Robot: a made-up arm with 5 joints. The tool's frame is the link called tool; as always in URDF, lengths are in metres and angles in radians.
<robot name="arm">
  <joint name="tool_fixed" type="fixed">
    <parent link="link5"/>
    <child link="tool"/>
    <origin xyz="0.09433 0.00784 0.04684" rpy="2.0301 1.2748 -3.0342"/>
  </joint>
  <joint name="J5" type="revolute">
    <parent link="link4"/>
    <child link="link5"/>
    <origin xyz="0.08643 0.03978 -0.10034" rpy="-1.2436 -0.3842 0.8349"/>
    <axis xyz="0 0 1"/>
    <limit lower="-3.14" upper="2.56"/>
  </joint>
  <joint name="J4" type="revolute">
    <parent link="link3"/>
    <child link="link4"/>
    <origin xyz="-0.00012 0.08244 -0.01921" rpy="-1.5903 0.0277 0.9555"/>
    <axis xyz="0 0 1"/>
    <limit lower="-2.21" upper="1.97"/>
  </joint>
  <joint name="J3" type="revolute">
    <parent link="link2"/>
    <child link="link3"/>
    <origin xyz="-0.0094 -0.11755 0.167" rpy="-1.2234 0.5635 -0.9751"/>
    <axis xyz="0 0 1"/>
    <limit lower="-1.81" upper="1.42"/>
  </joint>
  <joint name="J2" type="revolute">
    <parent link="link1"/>
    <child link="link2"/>
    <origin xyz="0.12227 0.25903 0.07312" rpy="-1.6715 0 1.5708"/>
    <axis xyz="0 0 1"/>
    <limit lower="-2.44" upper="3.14"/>
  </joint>
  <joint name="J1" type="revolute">
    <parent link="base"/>
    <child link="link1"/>
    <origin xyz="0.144 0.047 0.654" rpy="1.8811 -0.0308 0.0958"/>
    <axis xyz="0 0 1"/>
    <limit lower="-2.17" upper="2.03"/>
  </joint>
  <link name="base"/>
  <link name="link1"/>
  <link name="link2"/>
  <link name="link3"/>
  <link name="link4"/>
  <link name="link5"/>
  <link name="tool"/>
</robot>
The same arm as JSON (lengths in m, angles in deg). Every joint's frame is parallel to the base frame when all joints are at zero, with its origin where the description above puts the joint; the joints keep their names.
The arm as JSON. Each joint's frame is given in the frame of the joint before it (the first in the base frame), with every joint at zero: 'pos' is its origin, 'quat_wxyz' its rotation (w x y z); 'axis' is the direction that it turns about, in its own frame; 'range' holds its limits. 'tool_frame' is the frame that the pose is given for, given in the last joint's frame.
{
  "length_unit": "m",
  "angle_unit": "deg",
  "joints": [
    {
      "joint": "J1",
      "pos": [
        0.144,
        0.047,
        0.654
      ],
      "quat_wxyz": [
        1.0,
        0.0,
        0.0,
        0.0
      ],
      "axis": [
        0.100398,
        -0.946983,
        -0.305194
      ],
      "range": [
        -124.33,
        116.31
      ]
    },
    {
      "joint": "J2",
      "pos": [
        0.129,
        -0.137,
        0.228
      ],
      "quat_wxyz": [
        1.0,
        0.0,
        0.0,
        0.0
      ],
      "axis": [
        -1.0,
        0.0001,
        0.0
      ],
      "range": [
        -139.8,
        179.91
      ]
    },
    {
      "joint": "J3",
      "pos": [
        -0.167,
        -0.109,
        -0.045
      ],
      "quat_wxyz": [
        1.0,
        0.0,
        0.0,
        0.0
      ],
      "axis": [
        -0.28779,
        0.088797,
        0.953568
      ],
      "range": [
        -103.71,
        81.36
      ]
    },
    {
      "joint": "J4",
      "pos": [
        0.071,
        0.046,
        -0.003
      ],
      "quat_wxyz": [
        1.0,
        0.0,
        0.0,
        0.0
      ],
      "axis": [
        0.0278,
        0.994115,
        -0.104702
      ],
      "range": [
        -126.62,
        112.87
      ]
    },
    {
      "joint": "J5",
      "pos": [
        0.091,
        -0.104,
        -0.005
      ],
      "quat_wxyz": [
        1.0,
        0.0,
        0.0,
        0.0
      ],
      "axis": [
        -0.604699,
        0.2366,
        -0.760499
      ],
      "range": [
        -179.91,
        146.68
      ]
    }
  ],
  "tool_frame": {
    "pos": [
      0.047,
      0.032,
      -0.089
    ],
    "quat_wxyz": [
      0.314884,
      0.757573,
      -0.368963,
      0.436804
    ]
  }
}

